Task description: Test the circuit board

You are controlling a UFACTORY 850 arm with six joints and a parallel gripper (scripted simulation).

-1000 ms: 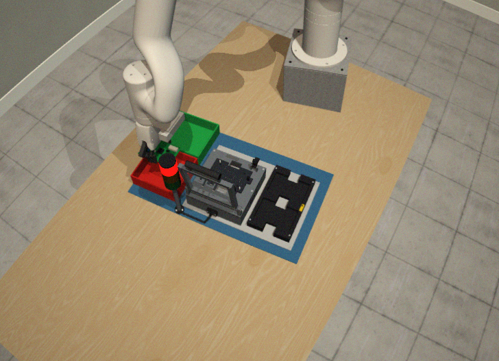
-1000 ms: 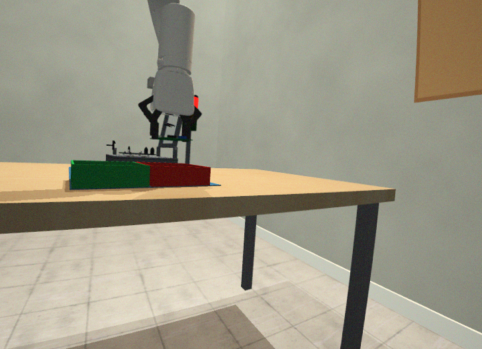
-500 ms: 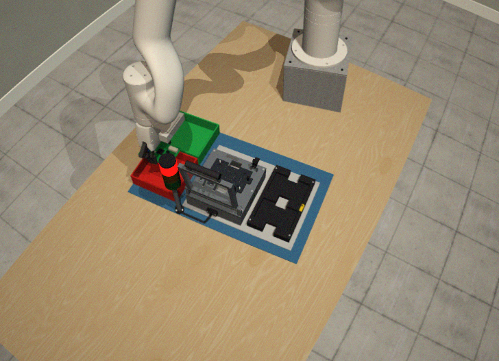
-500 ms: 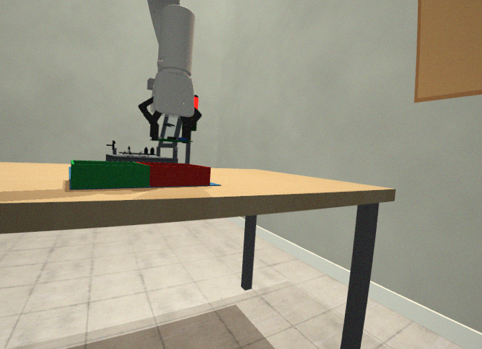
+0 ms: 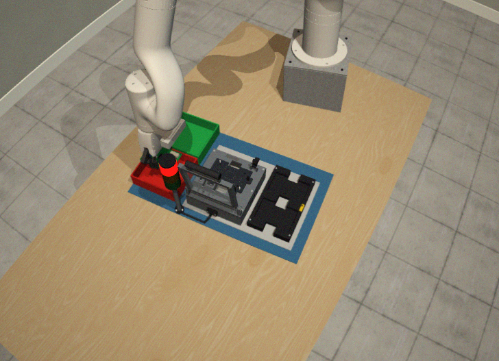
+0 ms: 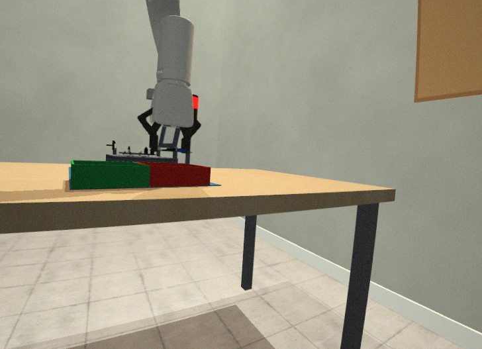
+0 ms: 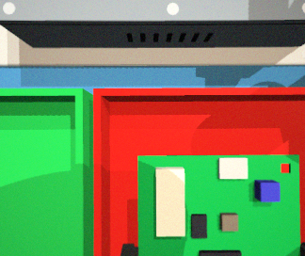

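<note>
Right now my hand is 1 cm short of the red bin, 1 cm to the right of it and 8 cm above it. The rest, counted from my hand: green circuit board: 1 cm below; clear lid: 4 cm ahead, 22 cm to the left, 9 cm above; green bin: 14 cm behind, 2 cm to the right, 8 cm below.
</note>
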